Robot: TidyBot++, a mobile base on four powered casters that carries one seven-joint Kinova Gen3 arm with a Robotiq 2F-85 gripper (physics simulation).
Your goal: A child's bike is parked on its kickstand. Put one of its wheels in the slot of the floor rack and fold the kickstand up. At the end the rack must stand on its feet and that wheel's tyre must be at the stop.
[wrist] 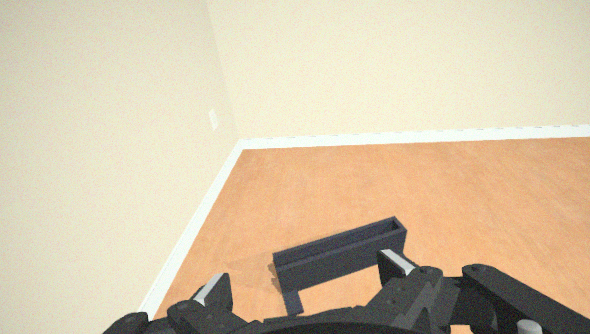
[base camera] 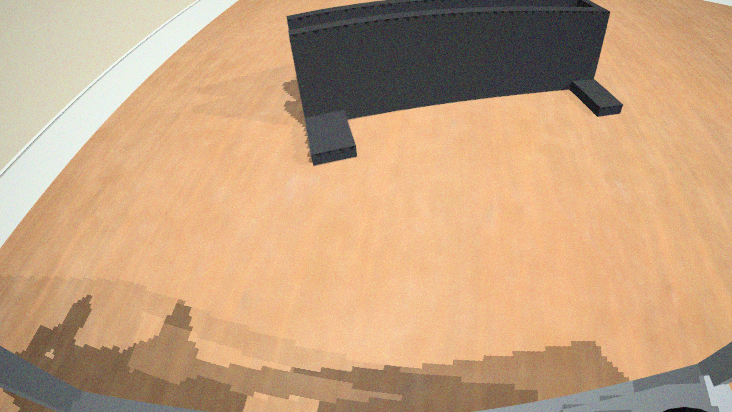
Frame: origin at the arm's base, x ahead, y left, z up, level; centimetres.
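Seen in the pictures: gripper, fingertip midpoint: [wrist: 304,278].
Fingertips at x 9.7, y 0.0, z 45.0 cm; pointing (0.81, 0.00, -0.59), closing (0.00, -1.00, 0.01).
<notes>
A point is followed by its place in that frame.
The dark floor rack [base camera: 445,61] {x 63.8, y -11.1, z -31.7 cm} [wrist: 330,270] {x 63.5, y -9.5, z -32.8 cm} stands upright on its feet in front of the base. It is a long narrow box with an open slot along its top. Two of its flat feet show in the base camera view, one at its left end and one at its right. No wheel shows in the part of the slot in view. My gripper [wrist: 304,278] {x 9.7, y 0.1, z 45.0 cm} is open and empty. Its fingers stand wide apart above the floor, with the rack beyond them and partly behind the right finger. The child's bike and its kickstand do not show in either view.
The wooden floor [base camera: 435,230] {x 38.5, y -6.0, z -39.7 cm} [wrist: 450,190] {x 107.1, y -85.8, z -39.6 cm} lies around the rack. A wall with a white baseboard [base camera: 97,97] {x 74.3, y 59.1, z -34.0 cm} [wrist: 200,220] {x 106.5, y 53.0, z -36.3 cm} runs along the left. Another wall [wrist: 400,65] {x 167.6, y -76.6, z 16.1 cm} stands behind the rack and meets it in a corner. Shadows of the robot fall across the near floor.
</notes>
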